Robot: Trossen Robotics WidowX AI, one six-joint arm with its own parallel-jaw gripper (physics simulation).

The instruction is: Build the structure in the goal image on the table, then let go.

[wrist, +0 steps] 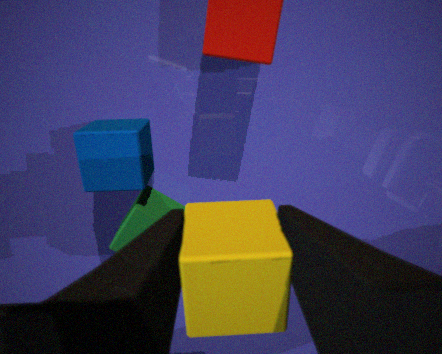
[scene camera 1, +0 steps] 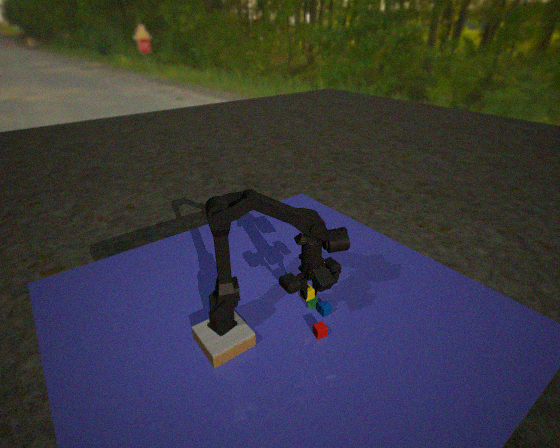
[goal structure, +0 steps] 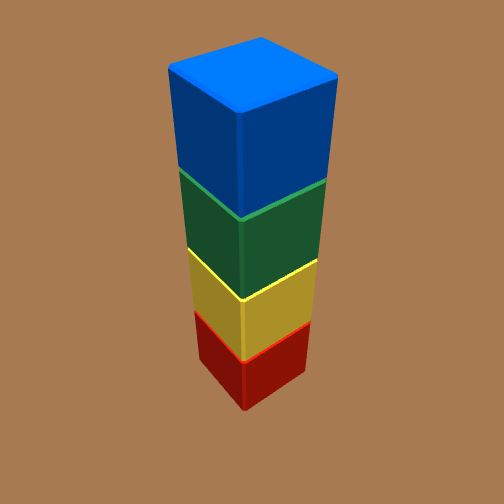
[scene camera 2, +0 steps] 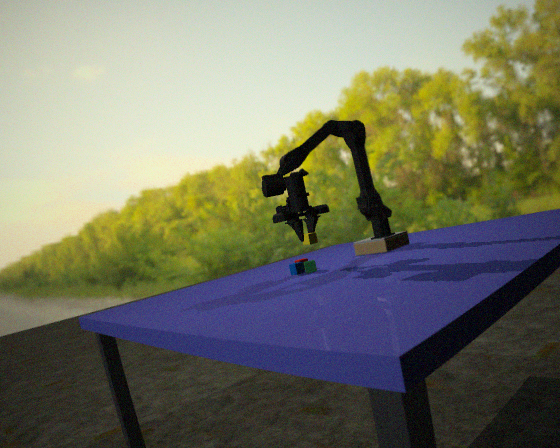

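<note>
My gripper [scene camera 1: 309, 294] [scene camera 2: 307, 239] [wrist: 231, 219] is shut on a yellow cube [scene camera 1: 311, 292] [scene camera 2: 312, 238] [wrist: 235, 270] and holds it up above the table. A green block [scene camera 1: 312, 302] [scene camera 2: 310, 266] [wrist: 145, 220] rests on the table, lower than the held cube and partly hidden behind a finger in the wrist view. A blue cube [scene camera 1: 324, 308] [scene camera 2: 296, 268] [wrist: 115, 157] lies on the table close to the green block. A red cube [scene camera 1: 320, 330] [scene camera 2: 301, 260] [wrist: 242, 30] lies apart from them, at the top edge of the wrist view.
The arm stands on a wooden base block [scene camera 1: 232, 345] [scene camera 2: 382, 244] on the blue-purple table [scene camera 1: 150, 400] [scene camera 2: 250, 320]. Shadows of the arm fall across the table top. The table's edges and legs show in the second scene view.
</note>
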